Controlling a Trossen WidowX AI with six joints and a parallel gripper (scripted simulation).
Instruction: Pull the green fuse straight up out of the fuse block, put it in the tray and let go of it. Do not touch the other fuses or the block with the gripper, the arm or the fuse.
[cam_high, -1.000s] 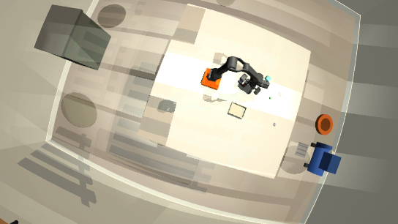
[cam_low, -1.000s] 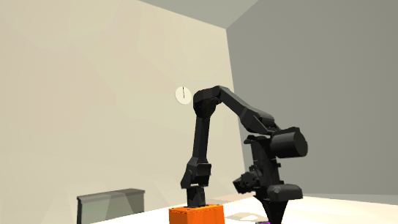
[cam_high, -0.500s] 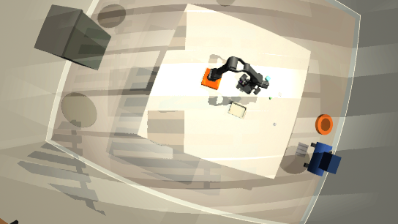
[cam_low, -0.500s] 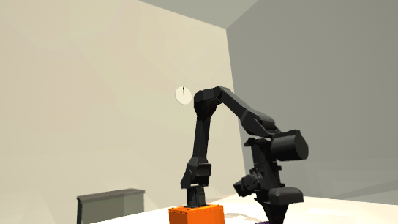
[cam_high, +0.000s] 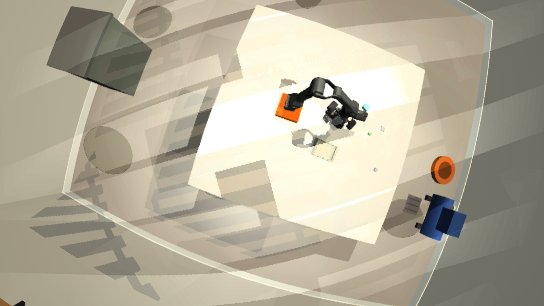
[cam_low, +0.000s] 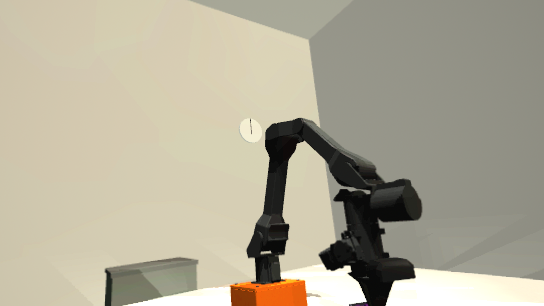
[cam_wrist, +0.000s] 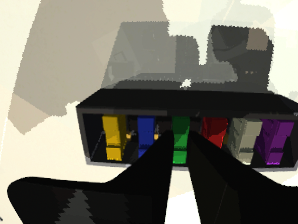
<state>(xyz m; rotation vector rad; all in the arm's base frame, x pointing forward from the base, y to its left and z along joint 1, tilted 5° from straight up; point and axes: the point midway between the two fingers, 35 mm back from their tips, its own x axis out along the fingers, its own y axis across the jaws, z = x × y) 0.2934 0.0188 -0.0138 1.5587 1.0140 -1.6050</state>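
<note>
The blue fuse lies 20 mm ahead of my gripper tip, 10 mm to the right of it and 10 mm below it. From my gripper tip the other things lie so: yellow fuse (30 mm ahead, 20 mm to the right, 10 mm below); green fuse (10 mm below); red fuse (20 mm behind, 10 mm to the left, 10 mm below).
</note>
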